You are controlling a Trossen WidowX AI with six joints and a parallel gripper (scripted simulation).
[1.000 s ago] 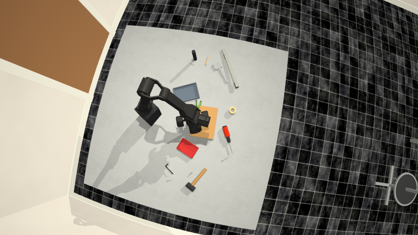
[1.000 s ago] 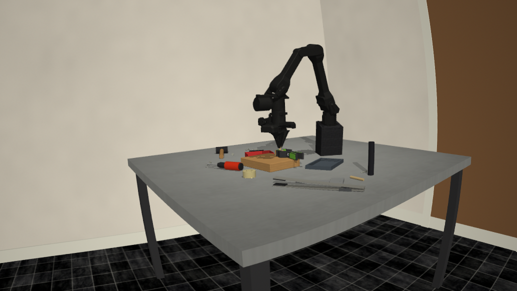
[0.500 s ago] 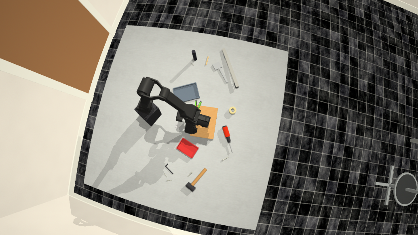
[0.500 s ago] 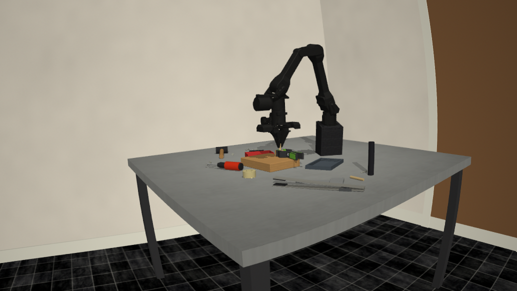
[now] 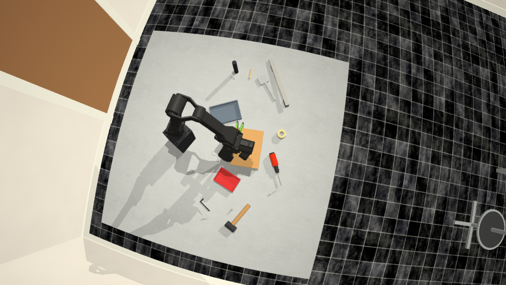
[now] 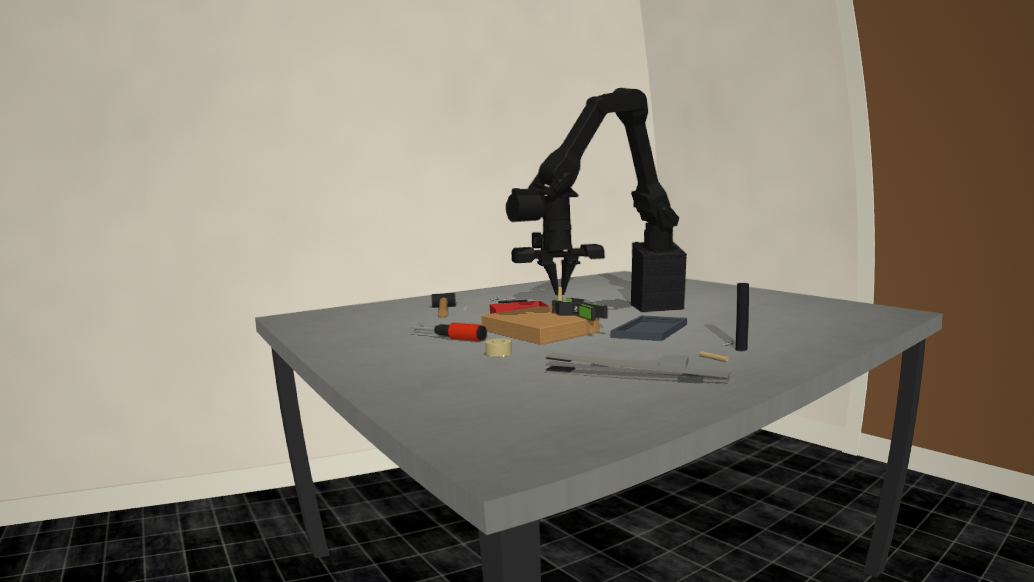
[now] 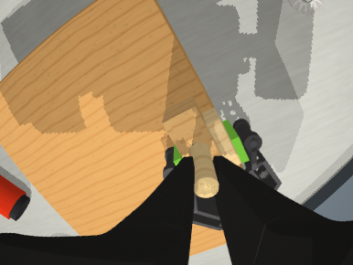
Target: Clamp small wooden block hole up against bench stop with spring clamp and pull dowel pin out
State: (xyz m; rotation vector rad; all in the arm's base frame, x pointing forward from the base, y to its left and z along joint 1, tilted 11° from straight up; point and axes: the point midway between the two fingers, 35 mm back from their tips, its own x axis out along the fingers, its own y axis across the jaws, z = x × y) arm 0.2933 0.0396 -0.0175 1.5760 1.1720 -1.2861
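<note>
The dowel pin lies 4 cm below my hand. The rest, counted from my hand: small wooden block (6 cm below); wooden board (9 cm below, 6 cm ahead, 2 cm to the left); wooden stop (6 cm below, 1 cm behind).
</note>
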